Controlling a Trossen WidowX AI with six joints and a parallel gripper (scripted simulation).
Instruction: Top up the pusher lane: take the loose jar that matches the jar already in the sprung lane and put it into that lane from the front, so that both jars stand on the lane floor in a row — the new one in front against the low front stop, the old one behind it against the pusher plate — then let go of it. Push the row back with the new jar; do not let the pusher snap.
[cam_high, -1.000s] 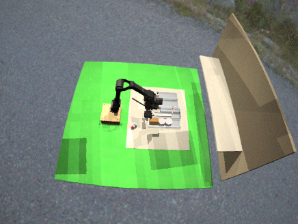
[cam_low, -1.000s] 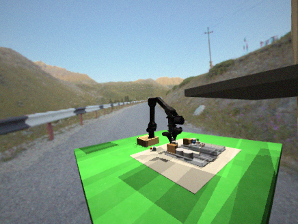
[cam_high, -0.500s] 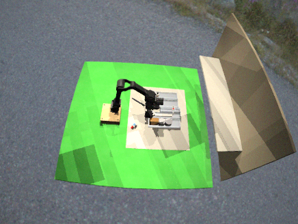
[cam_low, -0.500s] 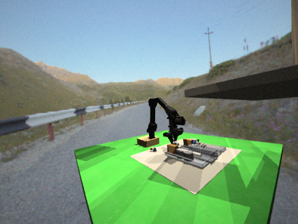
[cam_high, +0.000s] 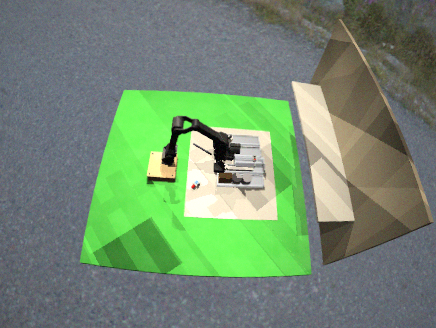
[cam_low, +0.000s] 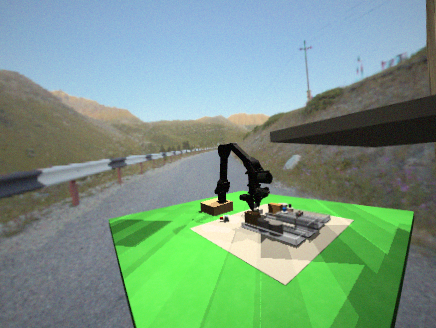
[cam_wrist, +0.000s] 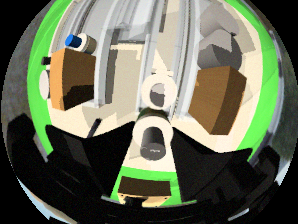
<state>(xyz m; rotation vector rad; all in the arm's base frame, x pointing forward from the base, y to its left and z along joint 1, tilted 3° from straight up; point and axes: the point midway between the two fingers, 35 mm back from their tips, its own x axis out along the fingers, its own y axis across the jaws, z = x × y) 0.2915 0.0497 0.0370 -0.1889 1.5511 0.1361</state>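
The grey lane rack is 17 cm ahead of my gripper tip, 6 cm to the left of it and 4 cm below it. The rest, counted from my gripper tip: thin black rod 12 cm behind, 12 cm to the left, 5 cm below; then tan wall panel 63 cm ahead, 12 cm to the left, 34 cm above.
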